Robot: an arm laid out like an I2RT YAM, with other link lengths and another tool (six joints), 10 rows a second.
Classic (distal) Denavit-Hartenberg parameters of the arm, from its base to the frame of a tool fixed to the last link. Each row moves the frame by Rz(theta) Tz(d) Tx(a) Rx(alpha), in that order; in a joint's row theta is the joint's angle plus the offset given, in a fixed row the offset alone. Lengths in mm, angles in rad.
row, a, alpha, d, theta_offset
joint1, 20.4, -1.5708, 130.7, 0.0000
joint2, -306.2, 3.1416, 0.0, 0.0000
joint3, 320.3, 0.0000, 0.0, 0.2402
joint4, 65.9, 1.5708, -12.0, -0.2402
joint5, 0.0, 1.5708, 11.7, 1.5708
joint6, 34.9, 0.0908, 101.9, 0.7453
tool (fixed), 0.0, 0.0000, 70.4, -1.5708
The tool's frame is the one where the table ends.
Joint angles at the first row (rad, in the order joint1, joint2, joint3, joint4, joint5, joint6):
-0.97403, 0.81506, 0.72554, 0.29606, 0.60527, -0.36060
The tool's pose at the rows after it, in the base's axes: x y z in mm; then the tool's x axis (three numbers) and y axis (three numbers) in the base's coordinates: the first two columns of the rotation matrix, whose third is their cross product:
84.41, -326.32, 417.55, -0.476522, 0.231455, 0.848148, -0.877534, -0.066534, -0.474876
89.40, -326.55, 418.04, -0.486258, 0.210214, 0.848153, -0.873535, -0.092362, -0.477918
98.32, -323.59, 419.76, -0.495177, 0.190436, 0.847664, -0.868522, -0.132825, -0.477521
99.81, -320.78, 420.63, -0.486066, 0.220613, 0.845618, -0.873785, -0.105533, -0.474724
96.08, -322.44, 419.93, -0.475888, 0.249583, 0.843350, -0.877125, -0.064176, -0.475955
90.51, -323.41, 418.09, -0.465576, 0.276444, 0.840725, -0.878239, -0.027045, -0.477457
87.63, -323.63, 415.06, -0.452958, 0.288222, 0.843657, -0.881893, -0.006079, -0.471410
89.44, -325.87, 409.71, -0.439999, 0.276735, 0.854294, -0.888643, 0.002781, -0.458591
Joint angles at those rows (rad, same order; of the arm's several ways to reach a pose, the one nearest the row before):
-0.97409, 0.82067, 0.72412, 0.28764, 0.59830, -0.35223
-0.97404, 0.81764, 0.73080, 0.26646, 0.56706, -0.33795
-0.95717, 0.80861, 0.73172, 0.25656, 0.53913, -0.33393
-0.91839, 0.82240, 0.72641, 0.30089, 0.61335, -0.36207
-0.90926, 0.84408, 0.72551, 0.33995, 0.67104, -0.38009
-0.90960, 0.85727, 0.71794, 0.37737, 0.71472, -0.39640
-0.90965, 0.86285, 0.70772, 0.39975, 0.73680, -0.41176
-0.90851, 0.87314, 0.70408, 0.39601, 0.73956, -0.41599

